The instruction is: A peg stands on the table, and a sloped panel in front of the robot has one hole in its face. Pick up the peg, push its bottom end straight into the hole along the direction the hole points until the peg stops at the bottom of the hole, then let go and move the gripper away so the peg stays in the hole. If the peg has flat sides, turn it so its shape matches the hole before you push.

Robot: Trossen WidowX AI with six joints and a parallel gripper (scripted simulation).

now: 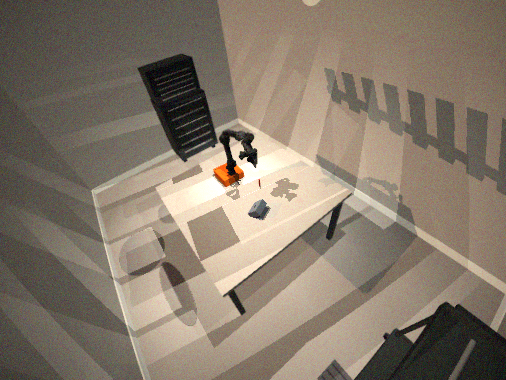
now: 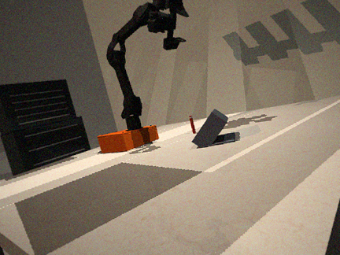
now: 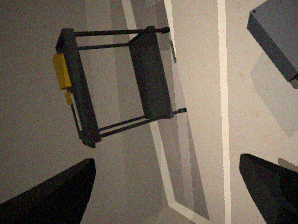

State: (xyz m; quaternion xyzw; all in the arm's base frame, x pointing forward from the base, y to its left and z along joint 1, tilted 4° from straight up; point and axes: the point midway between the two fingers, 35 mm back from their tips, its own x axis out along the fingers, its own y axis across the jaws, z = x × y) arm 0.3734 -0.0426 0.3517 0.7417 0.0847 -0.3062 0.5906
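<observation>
Now: gripper tip 14 cm past the red round peg, 13 cm to the right of it and 34 cm above it. Round my gripper tip: dark sloped panel 5 cm ahead, 9 cm to the right, 36 cm below.
</observation>
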